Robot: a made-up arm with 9 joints. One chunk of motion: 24 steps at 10 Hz.
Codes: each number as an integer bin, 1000 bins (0 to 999) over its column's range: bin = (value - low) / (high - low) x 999, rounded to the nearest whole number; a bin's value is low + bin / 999 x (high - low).
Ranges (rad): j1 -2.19..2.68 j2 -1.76..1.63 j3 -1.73..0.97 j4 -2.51..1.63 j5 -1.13..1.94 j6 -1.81..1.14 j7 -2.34..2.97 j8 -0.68..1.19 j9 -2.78..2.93
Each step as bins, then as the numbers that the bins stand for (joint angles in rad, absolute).
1 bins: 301 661 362 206 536 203 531 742 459
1 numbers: -0.7227 0.4830 -0.7516 -1.6563 0.5172 -1.2106 0.4824 0.7089 -0.1565
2 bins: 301 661 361 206 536 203 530 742 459
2 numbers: -0.7227 0.4830 -0.7543 -1.6563 0.5172 -1.2106 0.4771 0.7089 -0.1565
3 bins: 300 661 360 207 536 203 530 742 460
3 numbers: -0.7275 0.4830 -0.7570 -1.6522 0.5172 -1.2106 0.4771 0.7089 -0.1508
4 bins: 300 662 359 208 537 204 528 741 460
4 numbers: -0.7275 0.4864 -0.7597 -1.6480 0.5202 -1.2076 0.4665 0.7071 -0.1508
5 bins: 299 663 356 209 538 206 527 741 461
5 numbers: -0.7324 0.4898 -0.7678 -1.6439 0.5233 -1.2017 0.4612 0.7071 -0.1451
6 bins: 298 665 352 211 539 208 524 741 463
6 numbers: -0.7373 0.4966 -0.7786 -1.6356 0.5264 -1.1958 0.4452 0.7071 -0.1336
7 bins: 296 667 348 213 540 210 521 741 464
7 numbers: -0.7470 0.5034 -0.7895 -1.6273 0.5295 -1.1899 0.4293 0.7071 -0.1279
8 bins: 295 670 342 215 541 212 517 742 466
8 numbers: -0.7519 0.5136 -0.8057 -1.6190 0.5325 -1.1840 0.4080 0.7089 -0.1165
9 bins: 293 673 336 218 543 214 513 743 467
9 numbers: -0.7617 0.5238 -0.8219 -1.6066 0.5387 -1.1781 0.3868 0.7108 -0.1108
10 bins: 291 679 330 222 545 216 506 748 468
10 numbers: -0.7714 0.5441 -0.8381 -1.5900 0.5448 -1.1722 0.3495 0.7202 -0.1050
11 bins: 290 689 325 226 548 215 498 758 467
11 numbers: -0.7763 0.5780 -0.8516 -1.5734 0.5540 -1.1751 0.3070 0.7389 -0.1108
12 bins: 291 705 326 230 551 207 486 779 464
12 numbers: -0.7714 0.6323 -0.8489 -1.5568 0.5633 -1.1987 0.2432 0.7782 -0.1279
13 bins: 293 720 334 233 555 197 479 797 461
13 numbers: -0.7617 0.6832 -0.8273 -1.5444 0.5756 -1.2283 0.2060 0.8119 -0.1451
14 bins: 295 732 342 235 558 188 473 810 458
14 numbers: -0.7519 0.7240 -0.8057 -1.5361 0.5848 -1.2548 0.1741 0.8362 -0.1622
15 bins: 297 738 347 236 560 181 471 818 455
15 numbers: -0.7422 0.7443 -0.7922 -1.5320 0.5909 -1.2755 0.1635 0.8512 -0.1793
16 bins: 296 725 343 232 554 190 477 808 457
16 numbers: -0.7470 0.7002 -0.8030 -1.5486 0.5725 -1.2489 0.1954 0.8325 -0.1679
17 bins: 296 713 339 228 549 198 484 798 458
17 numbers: -0.7470 0.6595 -0.8138 -1.5651 0.5571 -1.2253 0.2326 0.8138 -0.1622
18 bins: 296 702 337 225 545 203 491 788 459
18 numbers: -0.7470 0.6222 -0.8192 -1.5776 0.5448 -1.2106 0.2698 0.7950 -0.1565
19 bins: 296 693 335 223 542 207 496 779 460
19 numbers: -0.7470 0.5916 -0.8246 -1.5859 0.5356 -1.1987 0.2964 0.7782 -0.1508
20 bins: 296 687 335 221 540 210 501 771 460
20 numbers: -0.7470 0.5713 -0.8246 -1.5941 0.5295 -1.1899 0.3230 0.7632 -0.1508
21 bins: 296 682 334 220 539 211 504 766 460
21 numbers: -0.7470 0.5543 -0.8273 -1.5983 0.5264 -1.1869 0.3389 0.7539 -0.1508
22 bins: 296 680 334 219 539 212 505 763 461
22 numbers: -0.7470 0.5475 -0.8273 -1.6024 0.5264 -1.1840 0.3442 0.7482 -0.1451
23 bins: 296 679 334 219 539 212 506 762 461
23 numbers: -0.7470 0.5441 -0.8273 -1.6024 0.5264 -1.1840 0.3495 0.7464 -0.1451
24 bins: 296 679 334 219 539 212 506 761 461
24 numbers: -0.7470 0.5441 -0.8273 -1.6024 0.5264 -1.1840 0.3495 0.7445 -0.1451
